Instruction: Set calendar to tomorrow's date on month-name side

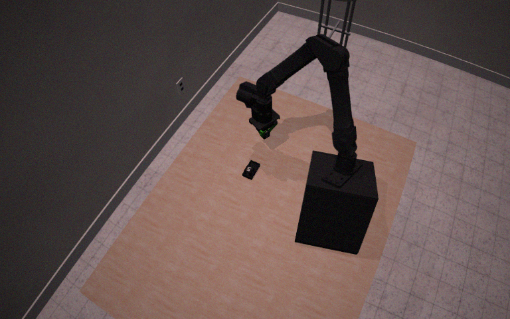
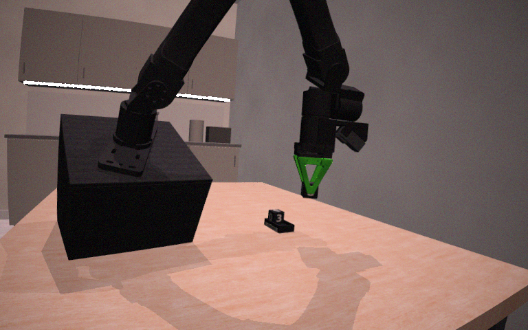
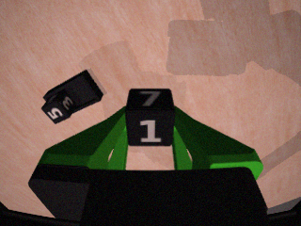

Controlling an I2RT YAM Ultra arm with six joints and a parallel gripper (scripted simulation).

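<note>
Now: hand 2 cm past the black tray, 12 cm to the right of it and 11 cm above it. The rest, counted from my hand: black cube right at my hand.
</note>
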